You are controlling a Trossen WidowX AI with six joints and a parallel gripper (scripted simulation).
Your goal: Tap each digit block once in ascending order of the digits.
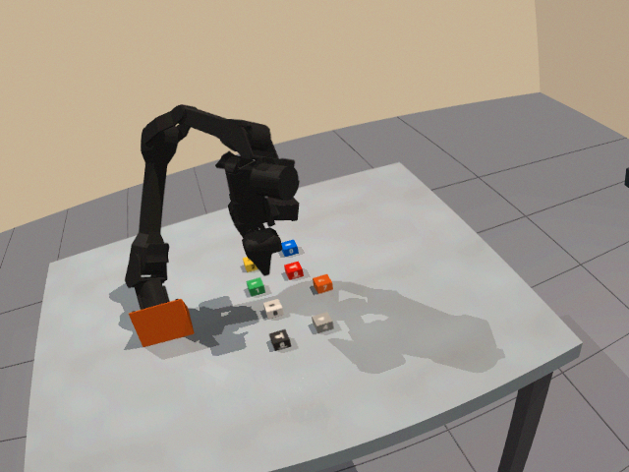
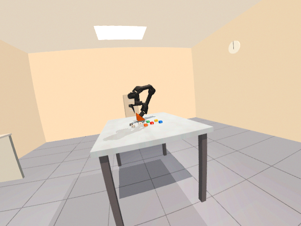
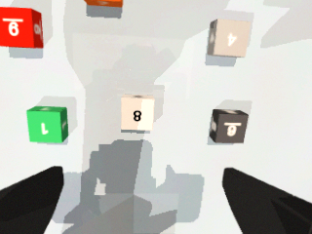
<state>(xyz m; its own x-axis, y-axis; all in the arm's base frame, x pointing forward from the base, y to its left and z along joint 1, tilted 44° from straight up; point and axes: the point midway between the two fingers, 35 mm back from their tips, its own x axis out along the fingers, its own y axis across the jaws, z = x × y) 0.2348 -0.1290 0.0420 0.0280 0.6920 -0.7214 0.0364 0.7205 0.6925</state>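
Now: the blue block 10 cm ahead of my gripper tip, 20 cm to the left of it and 11 cm below it. Also, from my gripper tip: white block: 11 cm below; then green block: 1 cm behind, 10 cm to the left, 11 cm below; then dark block: 1 cm behind, 9 cm to the right, 12 cm below.
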